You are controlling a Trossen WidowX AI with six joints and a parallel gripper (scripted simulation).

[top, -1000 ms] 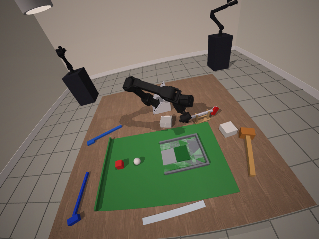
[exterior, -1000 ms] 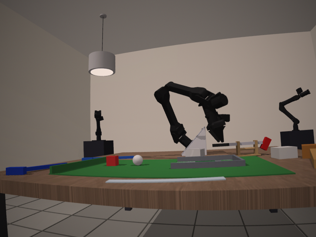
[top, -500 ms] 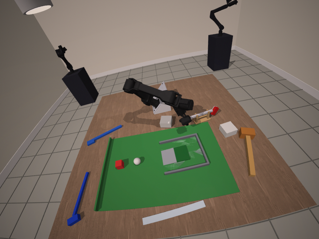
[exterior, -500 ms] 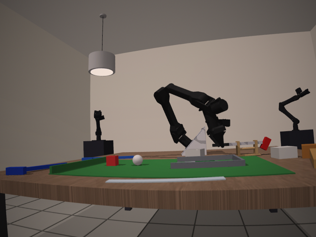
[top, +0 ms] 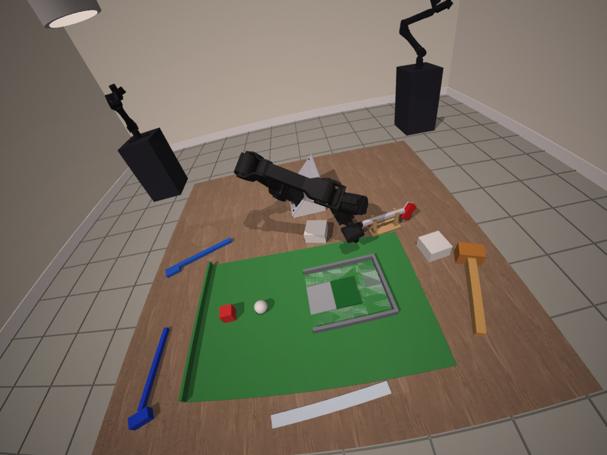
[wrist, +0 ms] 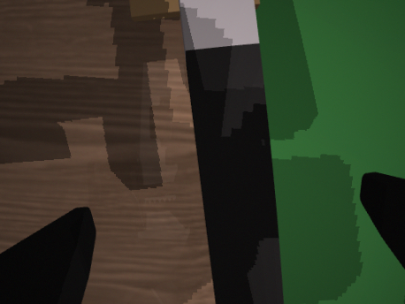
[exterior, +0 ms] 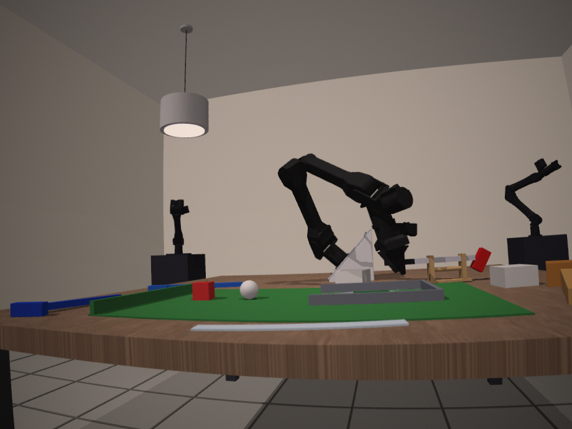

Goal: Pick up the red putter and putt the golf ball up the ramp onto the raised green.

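Right now the red putter is 20 mm behind my gripper tip, 110 mm to the left of it and 30 mm above it. Also, from my gripper tip: mat: 240 mm ahead, 220 mm to the right, 30 mm below; then white golf ball: 220 mm ahead, 350 mm to the right, 10 mm below; then wooden stand: 20 mm behind, 130 mm to the left.
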